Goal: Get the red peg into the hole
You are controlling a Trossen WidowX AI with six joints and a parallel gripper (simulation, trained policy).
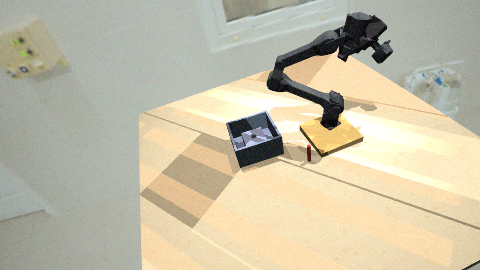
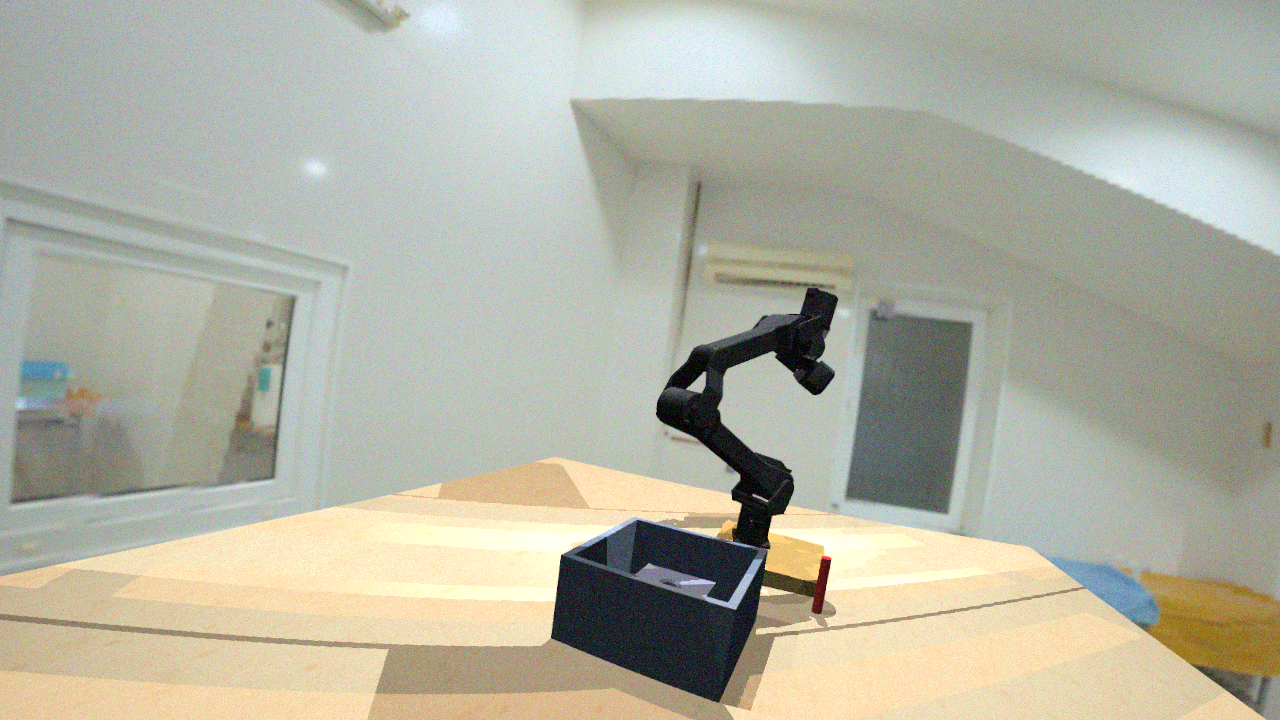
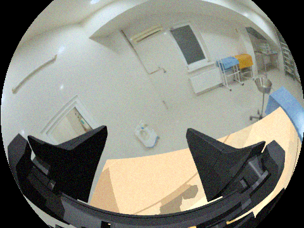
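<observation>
Right now my gripper tip is 40 cm short of the red peg, 5 cm to the right of it and 32 cm above it. From my gripper tip the other things lie so: dark box 52 cm ahead, 16 cm to the right, 34 cm below.
</observation>
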